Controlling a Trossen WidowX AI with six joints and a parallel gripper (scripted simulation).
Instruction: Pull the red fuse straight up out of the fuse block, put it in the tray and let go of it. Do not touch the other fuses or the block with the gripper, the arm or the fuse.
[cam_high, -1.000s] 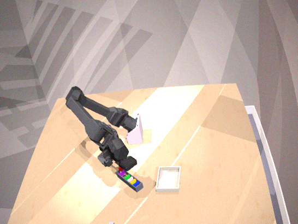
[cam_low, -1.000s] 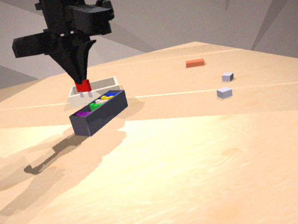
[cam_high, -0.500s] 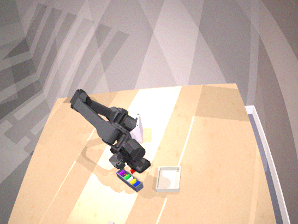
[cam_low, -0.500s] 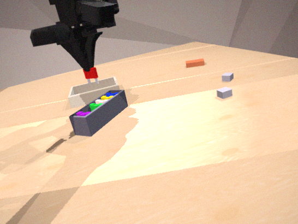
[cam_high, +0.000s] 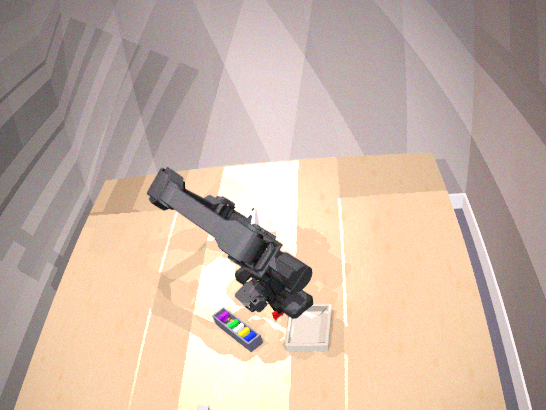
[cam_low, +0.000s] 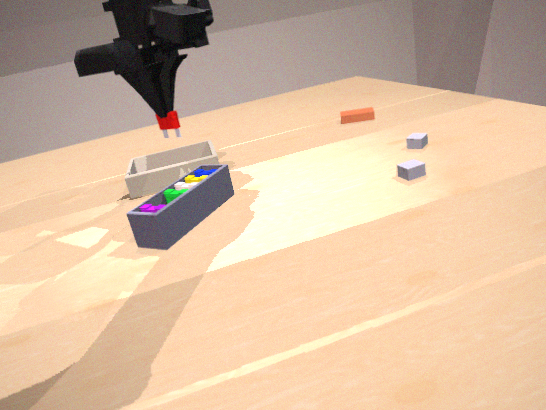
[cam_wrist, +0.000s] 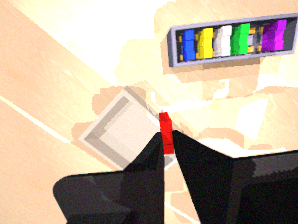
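Now: gripper tip 1 cm past the white tray, 6 cm to the right of it and 10 cm above it. Also, from my gripper tip: red fuse (1 cm below).
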